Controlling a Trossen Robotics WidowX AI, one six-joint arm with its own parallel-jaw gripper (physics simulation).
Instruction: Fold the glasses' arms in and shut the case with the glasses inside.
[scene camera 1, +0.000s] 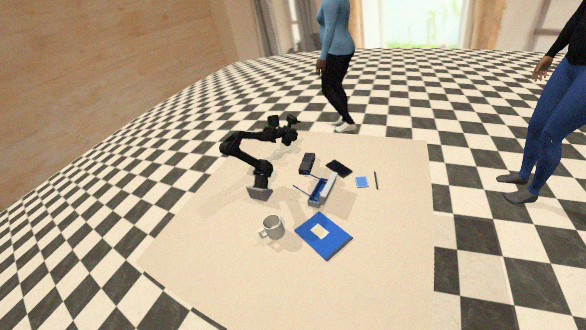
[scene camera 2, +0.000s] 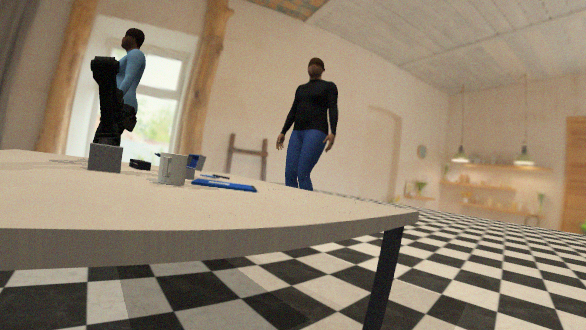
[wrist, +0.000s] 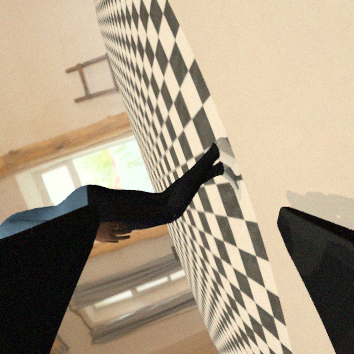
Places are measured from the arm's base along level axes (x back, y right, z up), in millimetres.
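Pixels of known places: gripper, fingertip midpoint: (scene camera 1: 298, 128) (scene camera 2: 123, 129) (wrist: 190, 215); arm's base at its link origin: (scene camera 1: 260, 187) (scene camera 2: 105, 156).
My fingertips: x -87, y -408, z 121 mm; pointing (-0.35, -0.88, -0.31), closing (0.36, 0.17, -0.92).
For each thing: its middle in the pictures, then the offset to it from my fingertips. "spot": a spot on its surface instead. Level surfaces: height alone.
- grey glasses case at a spot on its surface: (scene camera 1: 315, 203) spot: dx -224, dy +440, dz -135 mm
- table at its surface level: dz -167 mm
- grey mug at the middle of its body: (scene camera 2: 171, 167) (scene camera 1: 271, 228) dx -87, dy +629, dz -120 mm
- blue notebook at the middle of its body: (scene camera 2: 224, 185) (scene camera 1: 322, 234) dx -298, dy +579, dz -163 mm
- dark box at the middle of its body: (scene camera 2: 139, 164) (scene camera 1: 307, 163) dx -80, dy +143, dz -150 mm
- black phone at the middle of its body: (scene camera 1: 338, 168) dx -265, dy +145, dz -163 mm
- blue pad at the middle of its body: (scene camera 1: 361, 181) dx -406, dy +231, dz -165 mm
- pen at the middle of its body: (scene camera 1: 375, 179) dx -478, dy +203, dz -162 mm
The grey glasses case (scene camera 1: 315, 203) stands open on the table, its blue lining showing and its lid (scene camera 1: 328, 187) raised on the right side. In the second scene view, part of the case (scene camera 2: 200, 162) shows behind the mug. The glasses lie in the case with both thin dark arms (scene camera 1: 302, 190) unfolded, sticking out to the left over its edge. The frame inside is too small to make out. My gripper (scene camera 1: 296, 128) (wrist: 190, 215) is open and empty, raised above the far left part of the table, well behind the case and away from it.
On the table (scene camera 1: 390, 260) (scene camera 2: 300, 210) are a grey mug (scene camera 1: 273, 227) (scene camera 2: 173, 170), a blue notebook (scene camera 1: 333, 243) (scene camera 2: 225, 185), a dark box (scene camera 1: 307, 163) (scene camera 2: 140, 164), a black phone (scene camera 1: 339, 168), a blue pad (scene camera 1: 361, 182) and a pen (scene camera 1: 376, 180). Two people stand beyond the table.
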